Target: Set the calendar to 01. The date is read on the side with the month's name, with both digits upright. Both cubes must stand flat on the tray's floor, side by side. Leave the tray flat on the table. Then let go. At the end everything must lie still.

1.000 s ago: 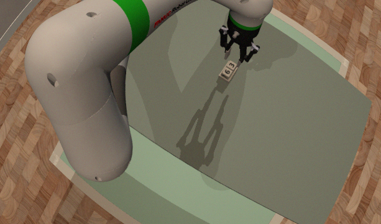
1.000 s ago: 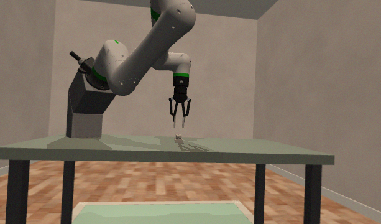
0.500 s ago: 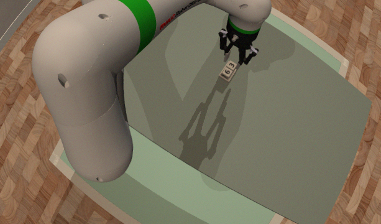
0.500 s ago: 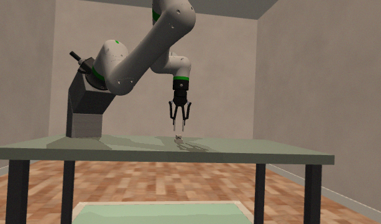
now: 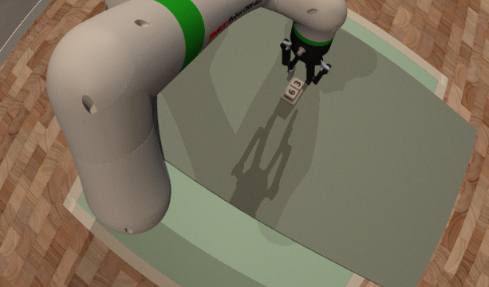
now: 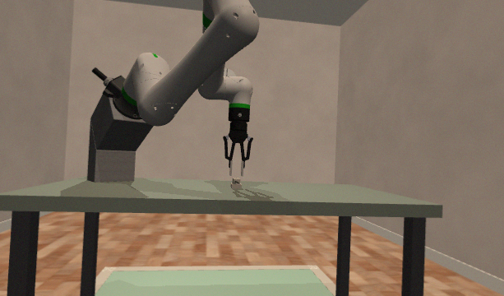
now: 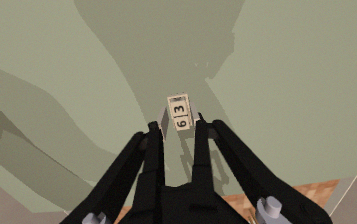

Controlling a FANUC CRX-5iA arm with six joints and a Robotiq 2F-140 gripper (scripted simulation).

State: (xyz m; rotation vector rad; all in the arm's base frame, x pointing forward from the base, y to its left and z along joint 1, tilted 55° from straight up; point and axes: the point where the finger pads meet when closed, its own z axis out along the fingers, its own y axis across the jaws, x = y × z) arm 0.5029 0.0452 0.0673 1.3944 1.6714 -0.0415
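My hand is 2 cm to the left of the calendar tray and 7 cm above it.
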